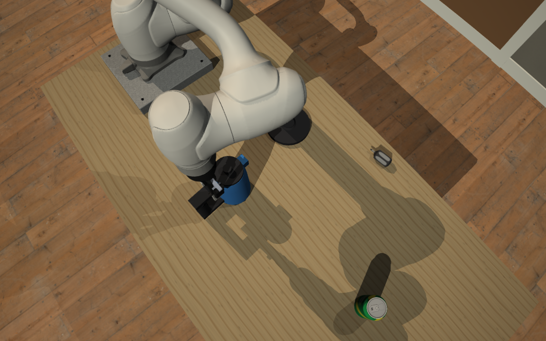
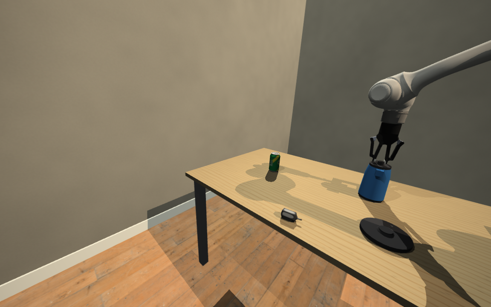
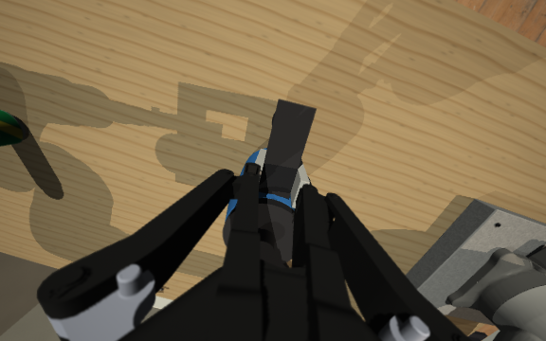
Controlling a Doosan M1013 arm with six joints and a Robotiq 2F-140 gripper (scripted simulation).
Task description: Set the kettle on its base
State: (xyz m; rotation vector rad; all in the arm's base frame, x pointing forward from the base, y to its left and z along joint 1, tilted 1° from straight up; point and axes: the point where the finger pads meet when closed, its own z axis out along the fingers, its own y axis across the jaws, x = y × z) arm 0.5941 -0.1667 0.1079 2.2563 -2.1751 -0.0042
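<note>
Right now my hand is 6 cm above the blue kettle and 3 cm to the right of it. From my hand the other things lie so: green soda can (53 cm ahead, 11 cm to the left, 9 cm below); then round black base (35 cm to the left, 14 cm below, 5 cm behind); then small dark object (49 cm to the left, 24 cm ahead, 14 cm below).
</note>
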